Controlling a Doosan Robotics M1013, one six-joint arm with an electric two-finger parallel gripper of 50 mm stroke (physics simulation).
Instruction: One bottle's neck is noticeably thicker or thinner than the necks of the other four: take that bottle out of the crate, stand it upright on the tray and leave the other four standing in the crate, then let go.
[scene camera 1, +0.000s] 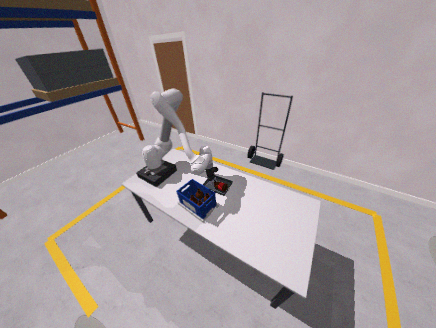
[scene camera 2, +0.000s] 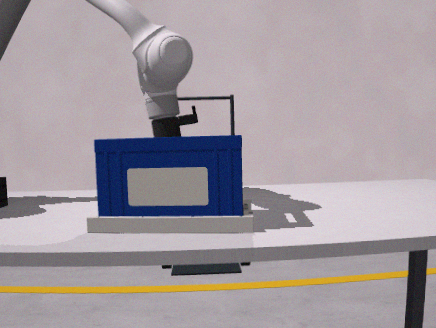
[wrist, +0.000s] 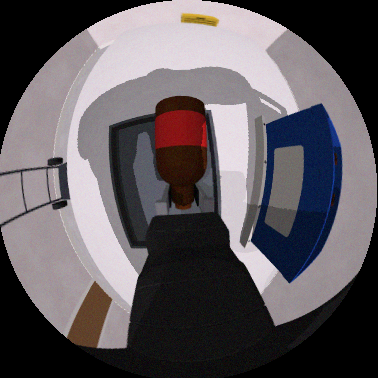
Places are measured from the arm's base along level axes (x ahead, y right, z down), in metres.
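Pixels of known places: gripper, between the fingertips: (scene camera 1: 214, 184) (wrist: 182, 190); arm's base, origin of its link: (scene camera 1: 156, 168).
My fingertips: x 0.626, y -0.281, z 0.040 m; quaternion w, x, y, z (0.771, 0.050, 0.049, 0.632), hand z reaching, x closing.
Note:
Ahead of a thing's pixels: the offset from my fingertips to its middle. Level surfaces: height alone.
A brown bottle with a red label {dx +0.051, dy -0.010, dz -0.008 m} (scene camera 1: 221, 186) (wrist: 181, 130) is at the dark tray (scene camera 1: 210, 187) (wrist: 125, 175). It looks laid on its side or strongly tilted, its base beyond the tray's rim in the wrist view; whether the tray bears all of it I cannot tell. My gripper (wrist: 182, 190) is shut on its neck, from above. The blue crate {dx +0.042, dy +0.259, dz -0.053 m} (scene camera 1: 210, 206) (scene camera 2: 220, 155) (wrist: 315, 165) stands beside the tray, with brown bottles {dx +0.035, dy +0.219, dz -0.051 m} (scene camera 1: 200, 195) inside, partly hidden by its walls. Their neck widths cannot be compared. In scene camera 2 the crate hides the fingers.
The crate stands on a pale base plate (scene camera 2: 170, 224) (wrist: 257, 175) on the white table {dz +0.035 m} (scene camera 1: 265, 220) (scene camera 2: 350, 210). The arm's black base (scene camera 1: 157, 175) is at the table's far left. A hand truck (scene camera 1: 272, 128) stands behind, by the wall.

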